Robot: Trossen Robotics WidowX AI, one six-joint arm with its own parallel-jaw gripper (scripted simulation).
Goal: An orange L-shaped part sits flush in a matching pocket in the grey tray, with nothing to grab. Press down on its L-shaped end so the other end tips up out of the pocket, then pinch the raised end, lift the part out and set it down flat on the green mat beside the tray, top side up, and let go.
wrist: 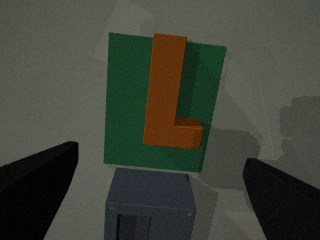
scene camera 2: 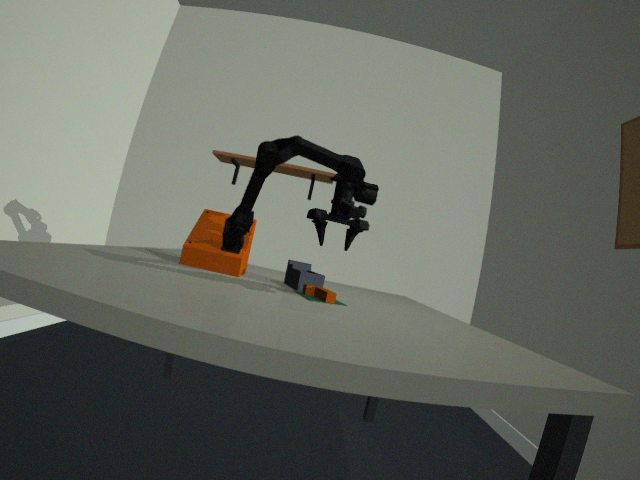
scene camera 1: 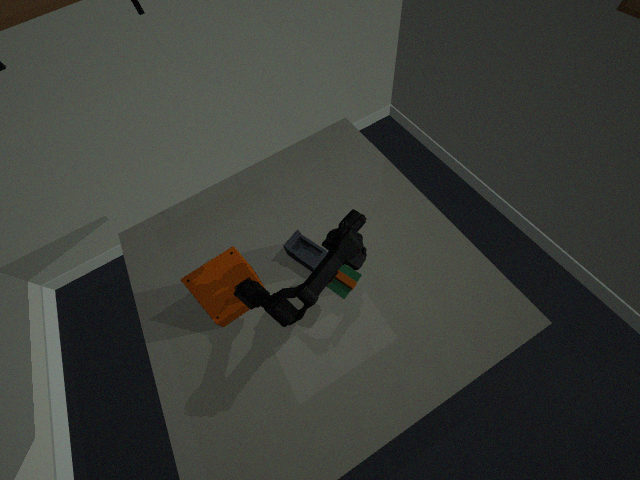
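Orange L-shaped part (wrist: 162, 128). Green mat (wrist: 129, 56). My gripper (scene camera 2: 333, 248): open, holds nothing. Gripper (wrist: 163, 159) in the wrist view too.
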